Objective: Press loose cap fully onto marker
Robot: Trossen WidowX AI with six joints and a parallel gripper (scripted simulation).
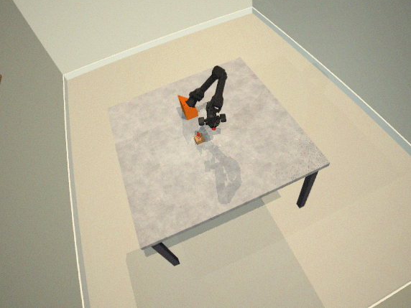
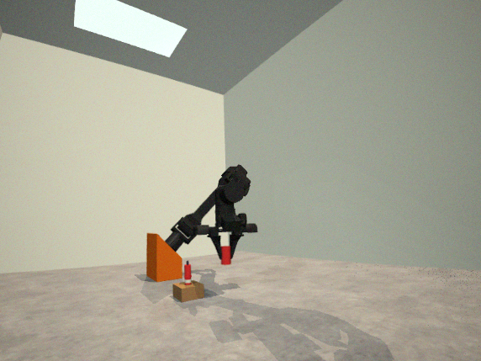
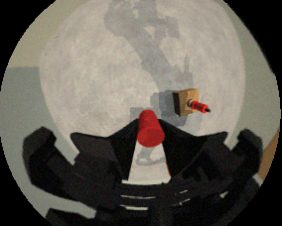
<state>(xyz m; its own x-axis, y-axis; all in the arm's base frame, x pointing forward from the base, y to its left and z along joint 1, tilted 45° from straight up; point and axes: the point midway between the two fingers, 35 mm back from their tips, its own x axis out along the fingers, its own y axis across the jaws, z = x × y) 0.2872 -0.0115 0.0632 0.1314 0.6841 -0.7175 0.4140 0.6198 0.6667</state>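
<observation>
Right now the brown holder block is 110 mm to the right of my gripper tip, 70 mm below it and 30 mm behind it. From my gripper tip the other things lie so: red cap 10 mm above.
</observation>
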